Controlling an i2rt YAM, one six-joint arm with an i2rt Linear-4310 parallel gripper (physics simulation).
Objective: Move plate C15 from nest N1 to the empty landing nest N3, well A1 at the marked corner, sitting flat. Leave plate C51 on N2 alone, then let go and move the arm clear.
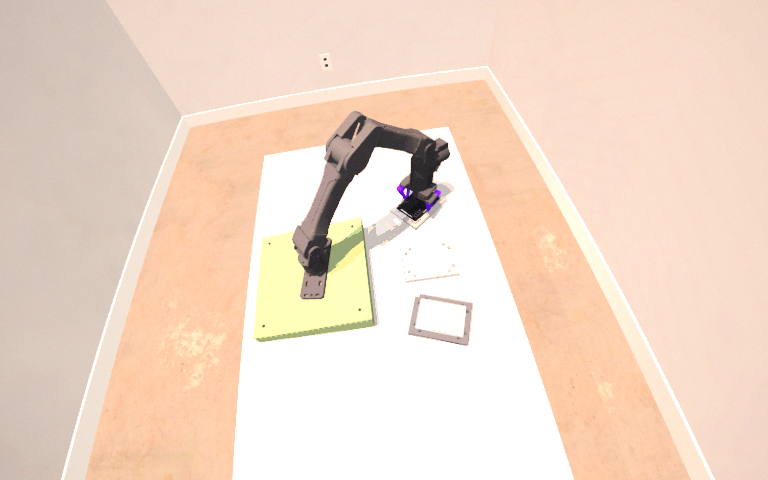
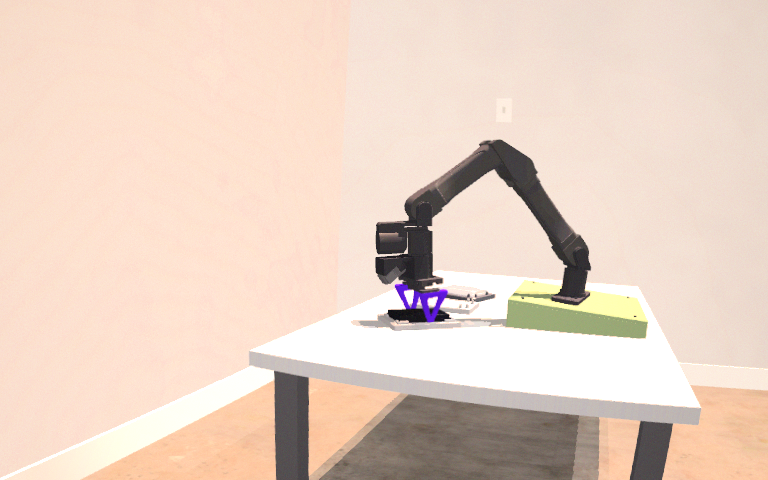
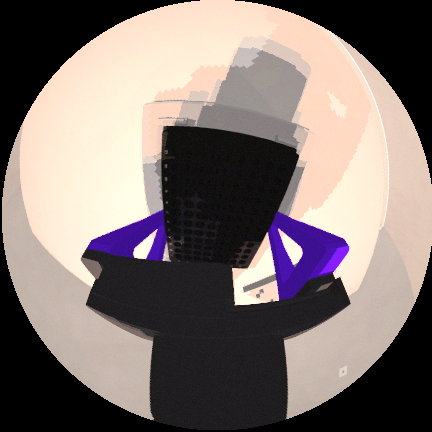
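Observation:
Plate C15 point(image 1: 411, 209) point(image 2: 415, 314) point(image 3: 225, 193) is a black well plate. It lies flat on the pale nest N1 point(image 1: 419, 224) point(image 2: 399, 325) at the far side of the table. My gripper point(image 1: 415, 205) point(image 2: 420, 311) point(image 3: 217, 214) is down over it. Its purple fingers stand against the plate's two long sides and grip it there. A cream nest with corner pins point(image 1: 431, 260) point(image 2: 463, 308) lies bare in the middle. A grey-framed nest point(image 1: 440, 298) point(image 2: 472, 294) nearer the front carries a white plate point(image 1: 440, 318).
The arm stands on a yellow-green base block point(image 1: 312, 310) point(image 2: 580, 314) at the left of the white table point(image 1: 384, 403) point(image 2: 477, 371). The arm's shadow falls across the table between the base and N1.

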